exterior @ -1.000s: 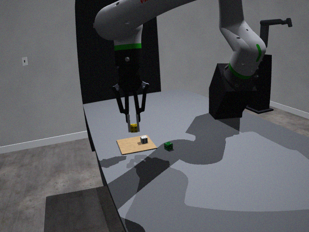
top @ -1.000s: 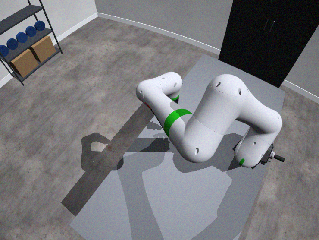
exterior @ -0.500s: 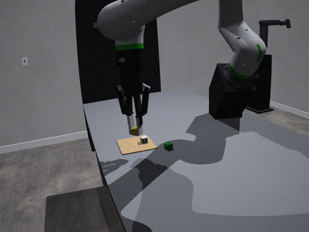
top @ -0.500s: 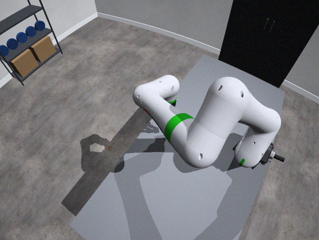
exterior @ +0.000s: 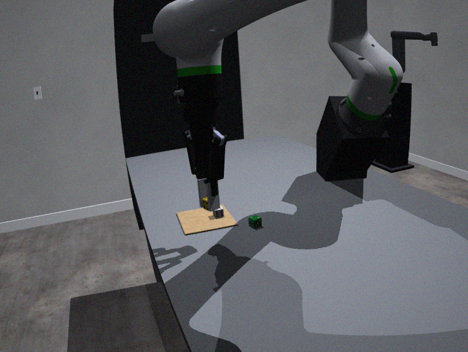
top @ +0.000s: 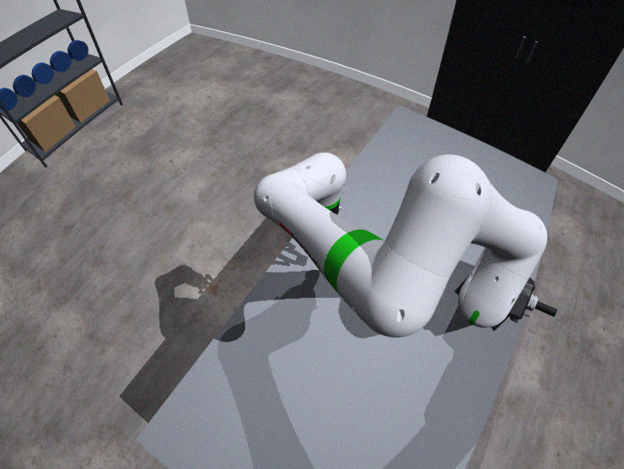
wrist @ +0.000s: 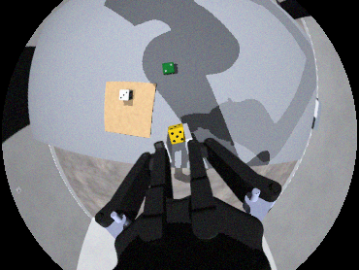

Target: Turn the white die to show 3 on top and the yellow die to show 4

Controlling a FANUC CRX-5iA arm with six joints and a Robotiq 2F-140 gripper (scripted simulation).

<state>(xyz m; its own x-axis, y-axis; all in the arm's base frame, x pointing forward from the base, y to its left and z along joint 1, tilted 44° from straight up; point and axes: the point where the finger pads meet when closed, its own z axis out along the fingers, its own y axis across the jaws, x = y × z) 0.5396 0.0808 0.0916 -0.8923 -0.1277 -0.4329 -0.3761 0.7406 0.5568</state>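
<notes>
Right now the yellow die is 20 mm below my hand. The rest, counted from my hand: white die: 130 mm to the right, 110 mm below, 50 mm behind; tan mat: 130 mm to the right, 120 mm below, 10 mm behind; green die: 120 mm behind, 110 mm below, 40 mm to the right.
</notes>
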